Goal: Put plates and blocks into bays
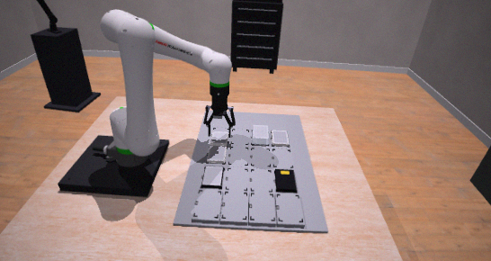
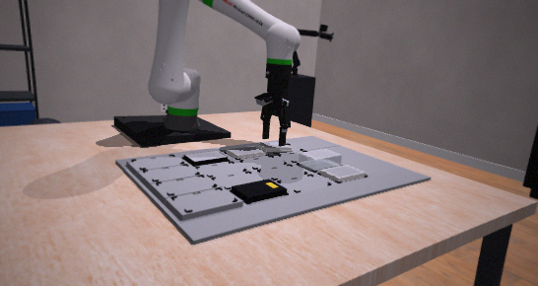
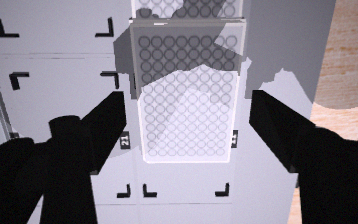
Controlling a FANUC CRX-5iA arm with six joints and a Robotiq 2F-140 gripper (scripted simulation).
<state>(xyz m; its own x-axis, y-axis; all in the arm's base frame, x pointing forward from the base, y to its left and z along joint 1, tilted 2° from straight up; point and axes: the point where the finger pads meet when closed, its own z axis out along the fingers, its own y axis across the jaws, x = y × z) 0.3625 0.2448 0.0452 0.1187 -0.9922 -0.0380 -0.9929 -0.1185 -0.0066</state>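
Now: the white plate 4 cm below my hand. Round my hand: pale 96-well plate: 12 cm to the right, 5 cm below, 1 cm ahead; then bay label 33: 26 cm to the right, 20 cm ahead, 6 cm below; then sealed 96-well plate: 28 cm to the right, 5 cm below, 3 cm ahead.
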